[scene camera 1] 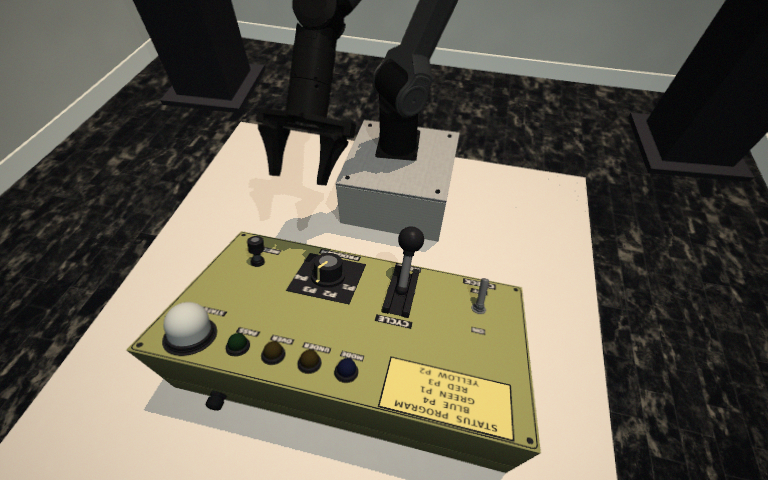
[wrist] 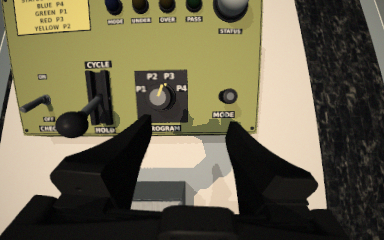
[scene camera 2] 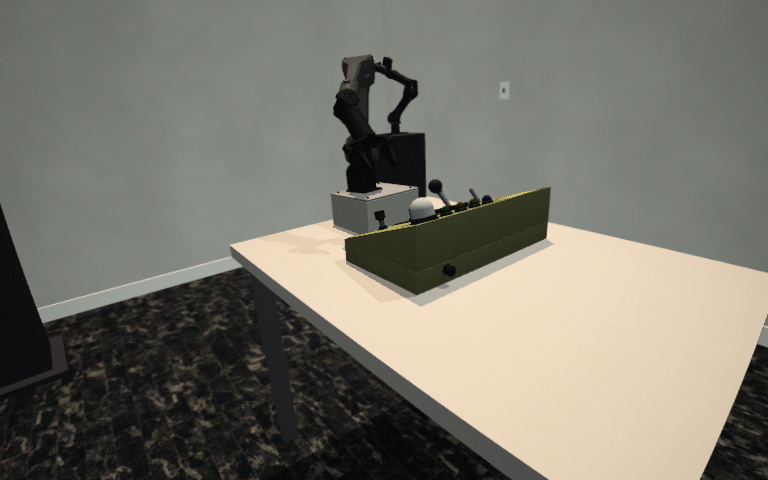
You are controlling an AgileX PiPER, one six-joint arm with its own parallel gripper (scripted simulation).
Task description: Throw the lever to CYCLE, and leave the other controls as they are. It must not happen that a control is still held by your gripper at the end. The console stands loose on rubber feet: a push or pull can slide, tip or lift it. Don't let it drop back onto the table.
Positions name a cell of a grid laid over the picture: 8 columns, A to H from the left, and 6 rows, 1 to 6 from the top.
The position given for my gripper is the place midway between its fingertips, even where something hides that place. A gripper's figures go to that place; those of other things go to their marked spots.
My gripper (scene camera 1: D3) is 61 cm from the lens. An olive console (scene camera 1: E5) is 54 cm from the lens.
